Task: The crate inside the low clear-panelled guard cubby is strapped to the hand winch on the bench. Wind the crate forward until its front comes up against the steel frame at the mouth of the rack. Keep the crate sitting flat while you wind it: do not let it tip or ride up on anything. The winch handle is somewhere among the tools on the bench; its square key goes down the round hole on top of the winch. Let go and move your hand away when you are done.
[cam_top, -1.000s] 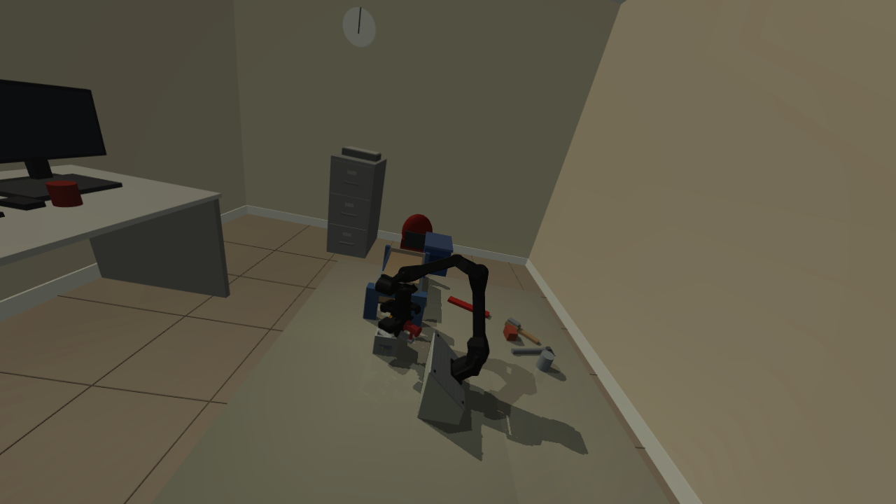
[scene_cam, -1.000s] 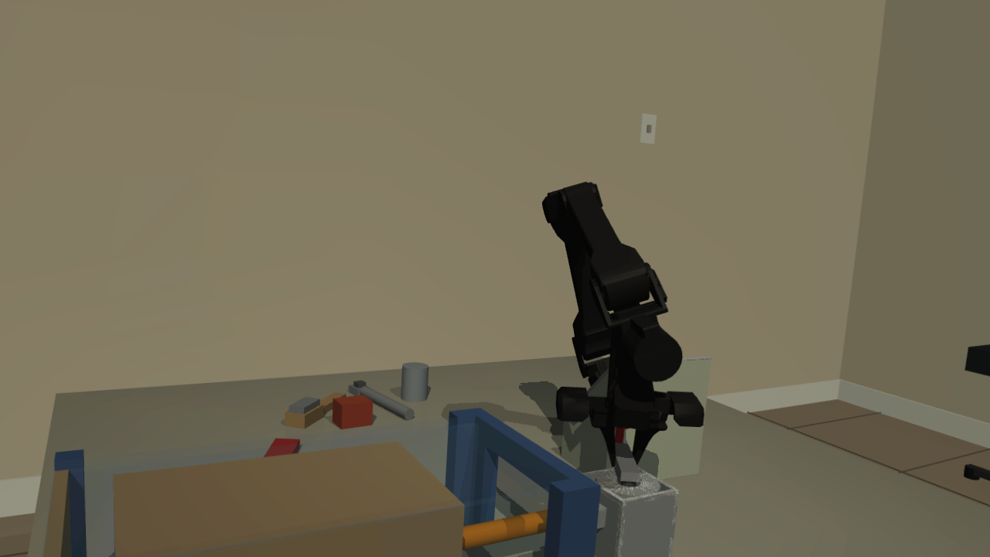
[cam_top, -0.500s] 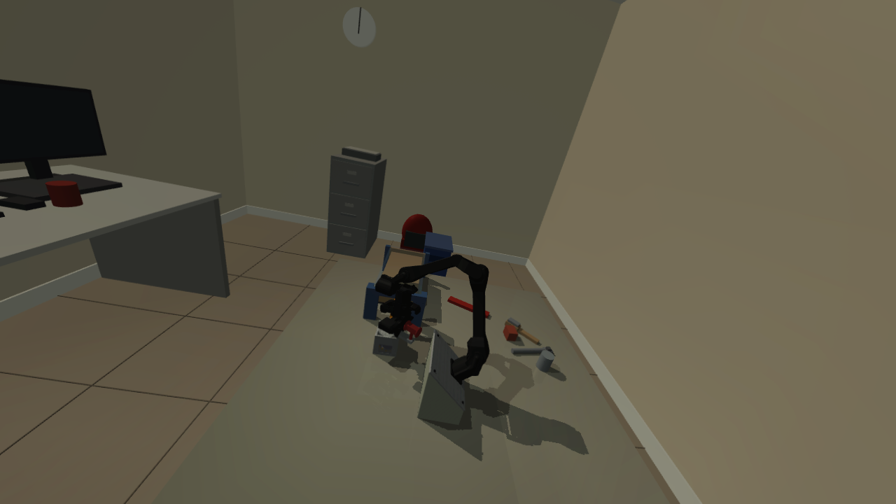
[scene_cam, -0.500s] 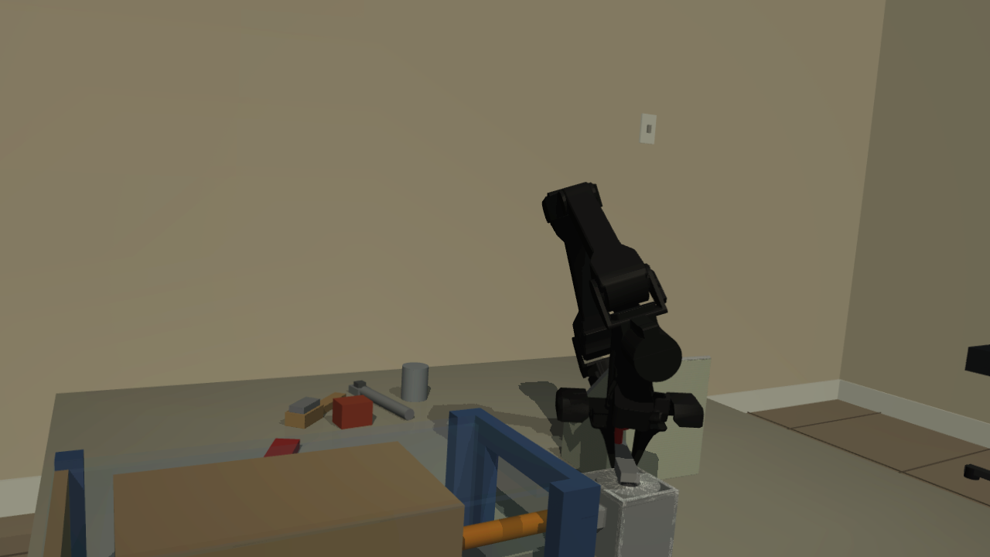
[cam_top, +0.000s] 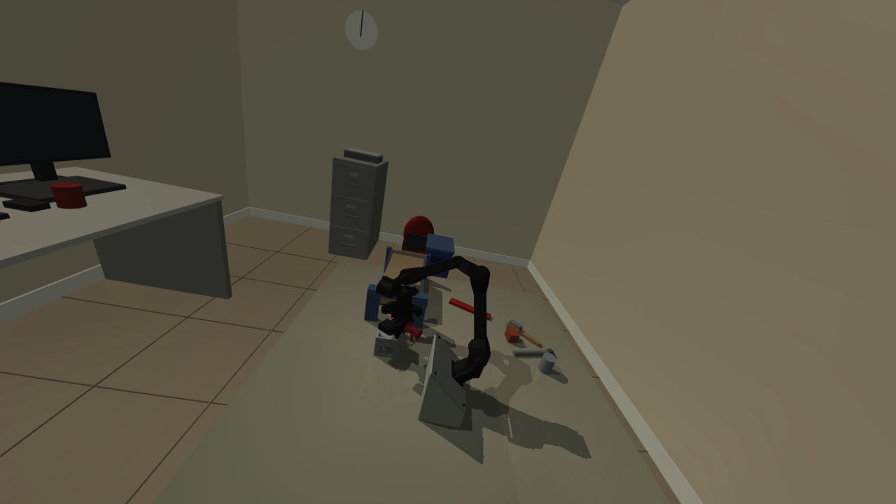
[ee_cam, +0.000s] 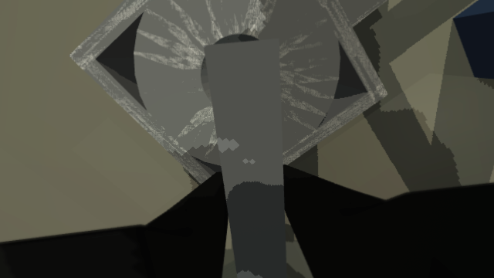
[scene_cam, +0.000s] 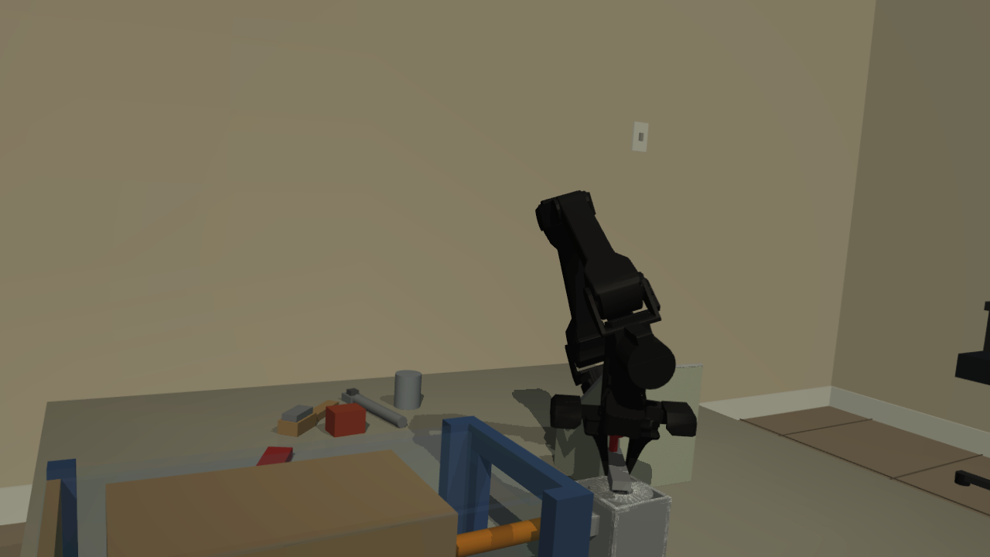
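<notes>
Now: gripper tip 10 mm past the winch handle, 10 mm to the left of it and 20 mm below it. Also, from my gripper tip: clear-panelled cubby 430 mm ahead, 50 mm to the left, 30 mm above; grey winch 10 mm ahead, 30 mm to the left, 60 mm below; red knob 30 mm behind, 50 mm to the right, 50 mm above.
</notes>
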